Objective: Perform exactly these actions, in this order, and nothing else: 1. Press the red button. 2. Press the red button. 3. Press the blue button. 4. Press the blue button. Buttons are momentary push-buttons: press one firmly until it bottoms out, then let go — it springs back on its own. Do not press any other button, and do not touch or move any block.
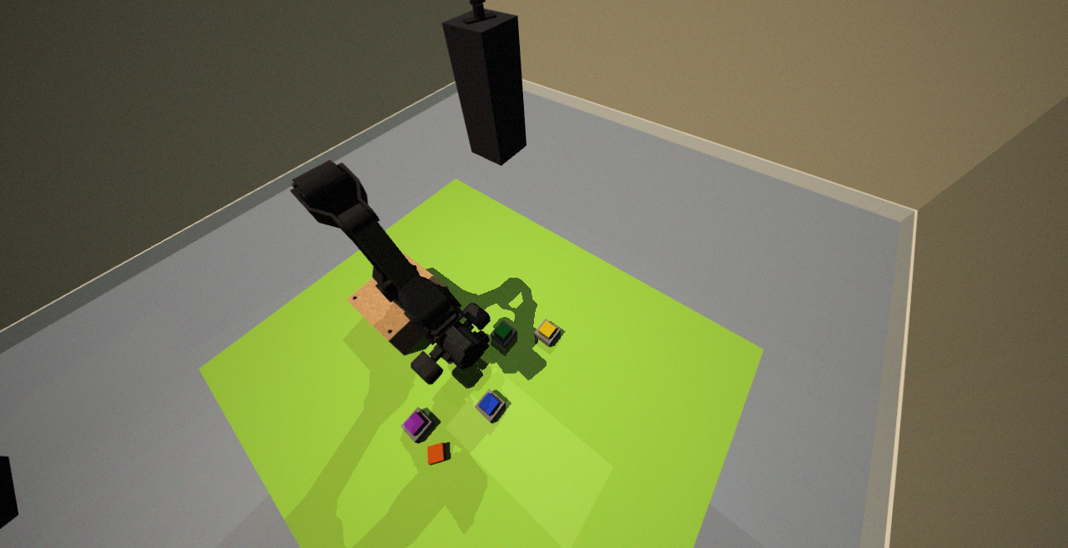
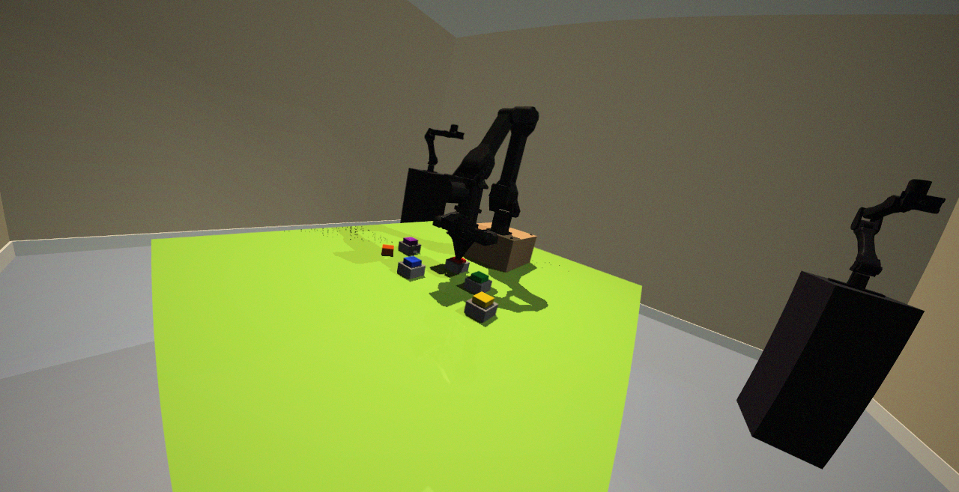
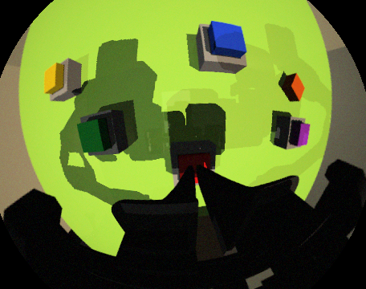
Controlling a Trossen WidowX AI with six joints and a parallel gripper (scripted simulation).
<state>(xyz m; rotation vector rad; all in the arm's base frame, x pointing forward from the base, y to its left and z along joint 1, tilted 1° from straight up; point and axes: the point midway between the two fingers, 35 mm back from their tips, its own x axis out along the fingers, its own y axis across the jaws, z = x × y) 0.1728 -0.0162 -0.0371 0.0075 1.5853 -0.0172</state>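
My gripper tip is 1 cm above the red button. Round my gripper tip: blue button: 13 cm ahead, 4 cm to the right; green button: 10 cm to the left, 5 cm ahead; purple button: 17 cm to the right, 3 cm ahead.
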